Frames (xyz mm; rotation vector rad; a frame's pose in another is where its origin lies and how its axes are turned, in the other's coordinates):
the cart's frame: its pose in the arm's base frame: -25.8 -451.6 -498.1 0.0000 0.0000 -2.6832
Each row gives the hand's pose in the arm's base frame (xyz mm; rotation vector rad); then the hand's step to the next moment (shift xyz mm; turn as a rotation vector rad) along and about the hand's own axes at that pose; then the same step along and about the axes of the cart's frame.
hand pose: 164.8 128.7 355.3 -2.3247 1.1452 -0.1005
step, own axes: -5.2 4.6 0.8 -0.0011 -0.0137 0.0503
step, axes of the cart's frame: 4.8 -4.6 -2.1 -0.0345 -0.0159 -0.0358
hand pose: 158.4 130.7 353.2 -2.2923 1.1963 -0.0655
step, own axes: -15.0 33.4 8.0 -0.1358 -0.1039 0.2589
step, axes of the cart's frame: 28.4 -14.0 -20.1 -0.1805 -0.2090 -0.1415
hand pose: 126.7 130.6 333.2 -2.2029 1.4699 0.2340
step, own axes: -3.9 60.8 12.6 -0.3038 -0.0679 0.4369
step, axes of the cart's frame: 53.7 -15.8 -27.3 -0.2025 -0.4345 -0.2409
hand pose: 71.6 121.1 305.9 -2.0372 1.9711 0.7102
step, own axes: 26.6 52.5 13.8 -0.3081 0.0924 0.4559
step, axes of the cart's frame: 58.1 -5.5 -15.6 -0.0584 -0.5061 -0.2275
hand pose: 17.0 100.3 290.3 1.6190 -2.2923 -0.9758
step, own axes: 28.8 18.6 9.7 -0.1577 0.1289 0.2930
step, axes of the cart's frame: 35.4 2.6 -2.9 0.0352 -0.3364 -0.1138
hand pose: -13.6 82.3 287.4 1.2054 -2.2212 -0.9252
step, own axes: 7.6 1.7 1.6 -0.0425 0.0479 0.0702
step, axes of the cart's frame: 7.6 2.1 0.7 0.0099 -0.0933 -0.0151
